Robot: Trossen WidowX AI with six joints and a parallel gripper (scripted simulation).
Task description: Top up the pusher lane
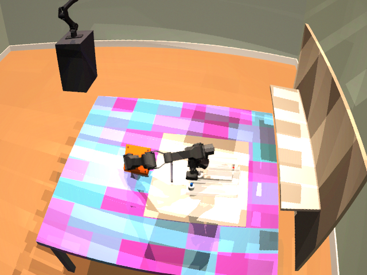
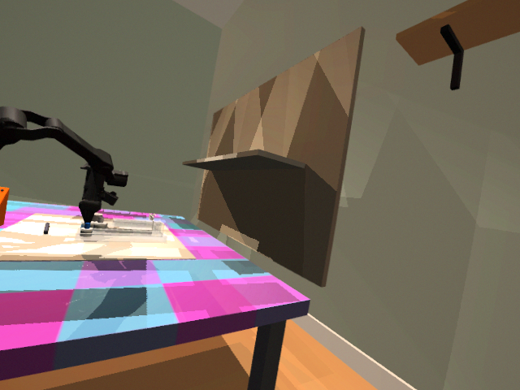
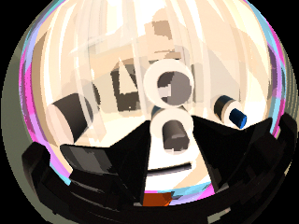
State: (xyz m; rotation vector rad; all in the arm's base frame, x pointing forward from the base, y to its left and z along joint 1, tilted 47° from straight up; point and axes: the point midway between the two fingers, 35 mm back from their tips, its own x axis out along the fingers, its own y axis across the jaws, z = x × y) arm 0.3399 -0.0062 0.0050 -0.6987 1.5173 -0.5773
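My gripper tip is now 12 cm past the thin dark rod, 2 cm to the right of it and 2 cm above it. From my gripper tip the other things lie so: clear sprung lane (14 cm ahead, 4 cm to the left, 1 cm below); red mark (22 cm ahead, 6 cm to the left, 4 cm above); pusher plate (14 cm ahead, 4 cm to the left, 2 cm above).
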